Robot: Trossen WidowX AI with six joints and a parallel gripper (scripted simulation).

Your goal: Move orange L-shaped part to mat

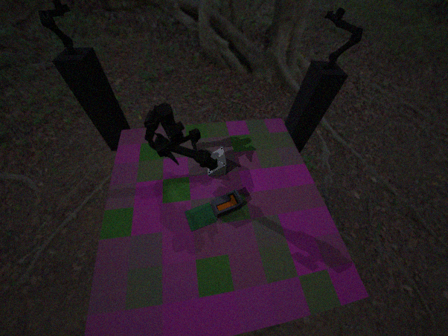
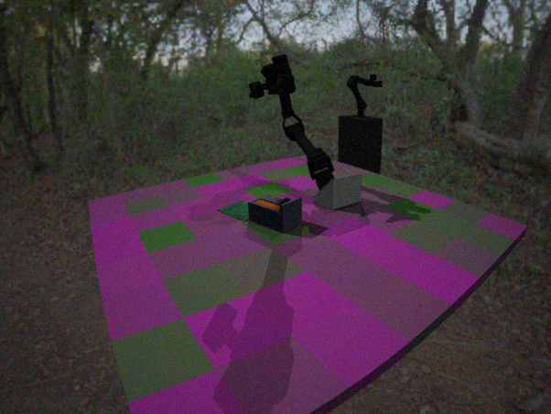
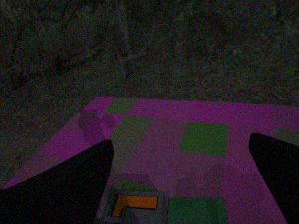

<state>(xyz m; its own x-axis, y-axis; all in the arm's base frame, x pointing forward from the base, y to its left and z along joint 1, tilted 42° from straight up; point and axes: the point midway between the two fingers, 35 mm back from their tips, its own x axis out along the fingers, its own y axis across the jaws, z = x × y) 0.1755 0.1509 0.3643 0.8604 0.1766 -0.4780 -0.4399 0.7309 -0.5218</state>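
The orange L-shaped part is 4 cm ahead of my gripper tip, 19 cm to the left of it and 35 cm below it. Round my gripper tip: green mat 9 cm ahead, 3 cm to the left, 42 cm below.
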